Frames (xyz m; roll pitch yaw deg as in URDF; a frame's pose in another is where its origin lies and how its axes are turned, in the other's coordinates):
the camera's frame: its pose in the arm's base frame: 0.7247 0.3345 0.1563 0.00 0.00 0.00
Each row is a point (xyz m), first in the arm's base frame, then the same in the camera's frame.
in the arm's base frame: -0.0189 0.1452 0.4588
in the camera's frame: -0.7436 -0.1893 0.3025
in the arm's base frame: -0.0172 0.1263 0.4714
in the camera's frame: -0.7419 -0.2082 0.3151
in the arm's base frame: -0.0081 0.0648 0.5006
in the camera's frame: -0.7328 -0.2697 0.3443
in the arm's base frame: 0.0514 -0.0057 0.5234
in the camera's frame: -0.6733 -0.3402 0.3671
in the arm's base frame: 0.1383 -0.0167 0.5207
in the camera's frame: -0.5864 -0.3512 0.3644
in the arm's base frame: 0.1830 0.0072 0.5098
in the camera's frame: -0.5417 -0.3273 0.3535
